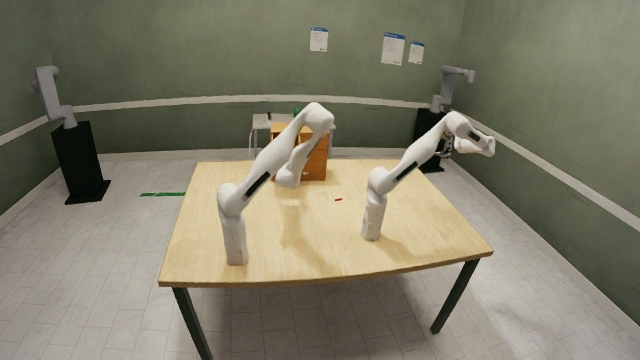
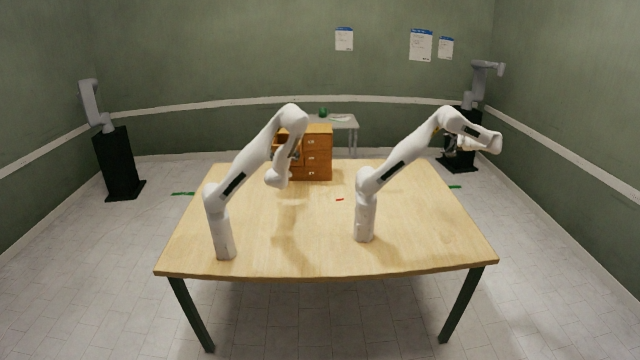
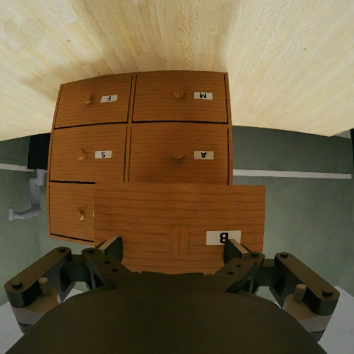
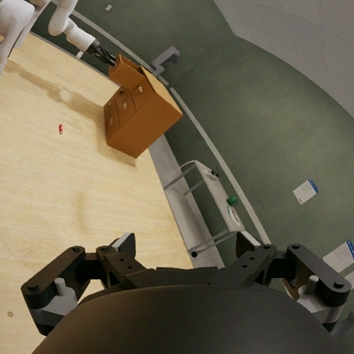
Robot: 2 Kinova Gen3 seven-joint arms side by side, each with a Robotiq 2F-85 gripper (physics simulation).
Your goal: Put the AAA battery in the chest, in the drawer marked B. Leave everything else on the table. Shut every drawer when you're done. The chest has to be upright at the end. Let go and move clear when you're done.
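Pixels of known places: right gripper, between the fingertips: [image 2: 441, 143]; left arm's base, origin of its link: [image 1: 237, 257] [image 2: 226, 252]; right arm's base, origin of its link: [image 1: 370, 234] [image 2: 363, 235].
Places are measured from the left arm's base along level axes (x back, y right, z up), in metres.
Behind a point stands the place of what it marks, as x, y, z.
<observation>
The wooden chest [image 1: 316, 162] [image 2: 325, 166] [image 4: 150, 120] stands upright at the back of the table. Its drawer B [image 3: 160, 205] [image 4: 125, 75] is pulled out at the top; its inside is hidden. Drawers A [image 3: 155, 155], M [image 3: 155, 100], S [image 3: 75, 167] and F [image 3: 72, 107] are shut. My left gripper [image 3: 172, 250] [image 4: 114, 63] is open, close in front of drawer B's front, its fingers on either side of the knob. My right gripper [image 4: 185, 244] [image 2: 450, 146] {-0.488, 1.021, 0.332} is open and empty, high at the right. A small red cylinder [image 1: 338, 199] {-0.454, 0.489, 0.006} [image 2: 340, 199] {-0.455, 0.493, 0.007} [image 4: 61, 129], perhaps the AAA battery, lies on the table.
The table [image 1: 200, 250] {-0.031, -0.168, 0.000} [image 2: 200, 250] {0.002, -0.130, 0.000} carries both arm bases. A sixth drawer [image 3: 70, 215], beside drawer B, is shut and its label is mostly hidden. A small grey side table [image 2: 352, 121] [image 4: 207, 187] with a green object [image 2: 323, 112] [image 4: 232, 201] stands behind the chest.
</observation>
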